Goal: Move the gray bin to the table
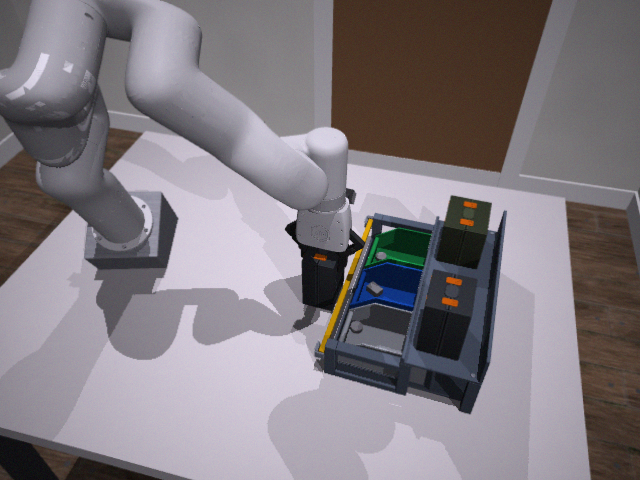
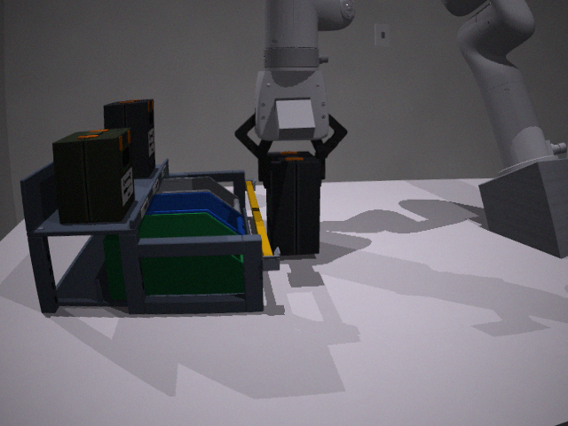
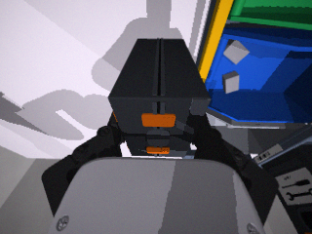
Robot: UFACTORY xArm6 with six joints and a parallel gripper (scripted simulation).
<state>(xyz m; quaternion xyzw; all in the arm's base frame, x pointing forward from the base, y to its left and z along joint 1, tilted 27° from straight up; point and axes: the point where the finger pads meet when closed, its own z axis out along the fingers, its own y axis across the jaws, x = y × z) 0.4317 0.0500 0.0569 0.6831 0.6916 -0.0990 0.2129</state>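
My gripper is now 5 cm short of the yellow bar, 5 cm above it and 1 cm to the right of it. Round my hand: gray open bin (15 cm ahead, 11 cm to the right, 7 cm below); blue bin (15 cm ahead, 7 cm below); dark box (4 cm below).
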